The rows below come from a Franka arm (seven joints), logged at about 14 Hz.
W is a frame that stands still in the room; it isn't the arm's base.
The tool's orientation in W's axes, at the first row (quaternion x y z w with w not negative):
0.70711, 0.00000, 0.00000, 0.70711
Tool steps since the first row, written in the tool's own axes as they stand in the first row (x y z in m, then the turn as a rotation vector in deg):
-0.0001, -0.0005, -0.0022, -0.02, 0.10, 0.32
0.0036, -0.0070, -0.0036, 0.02, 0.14, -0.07
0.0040, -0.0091, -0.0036, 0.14, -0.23, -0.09
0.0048, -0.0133, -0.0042, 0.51, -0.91, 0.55
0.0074, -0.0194, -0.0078, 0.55, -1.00, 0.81
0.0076, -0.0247, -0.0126, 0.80, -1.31, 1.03
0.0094, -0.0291, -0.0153, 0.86, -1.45, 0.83
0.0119, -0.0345, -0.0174, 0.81, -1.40, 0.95
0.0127, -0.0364, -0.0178, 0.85, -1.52, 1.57
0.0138, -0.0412, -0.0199, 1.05, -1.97, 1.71
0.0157, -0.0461, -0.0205, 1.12, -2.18, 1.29
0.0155, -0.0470, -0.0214, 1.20, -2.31, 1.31
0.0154, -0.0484, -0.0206, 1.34, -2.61, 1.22
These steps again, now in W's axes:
-0.0001, 0.0022, -0.0005, -0.02, -0.32, 0.10
0.0036, 0.0036, -0.0070, 0.02, 0.07, 0.14
0.0040, 0.0036, -0.0091, 0.14, 0.09, -0.23
0.0048, 0.0042, -0.0133, 0.51, -0.55, -0.91
0.0074, 0.0078, -0.0194, 0.55, -0.81, -1.00
0.0076, 0.0126, -0.0247, 0.80, -1.03, -1.31
0.0094, 0.0153, -0.0291, 0.86, -0.83, -1.45
0.0119, 0.0174, -0.0345, 0.81, -0.95, -1.40
0.0127, 0.0178, -0.0364, 0.85, -1.57, -1.52
0.0138, 0.0199, -0.0412, 1.05, -1.71, -1.97
0.0157, 0.0205, -0.0461, 1.12, -1.29, -2.18
0.0155, 0.0214, -0.0470, 1.20, -1.31, -2.31
0.0154, 0.0206, -0.0484, 1.34, -1.22, -2.61

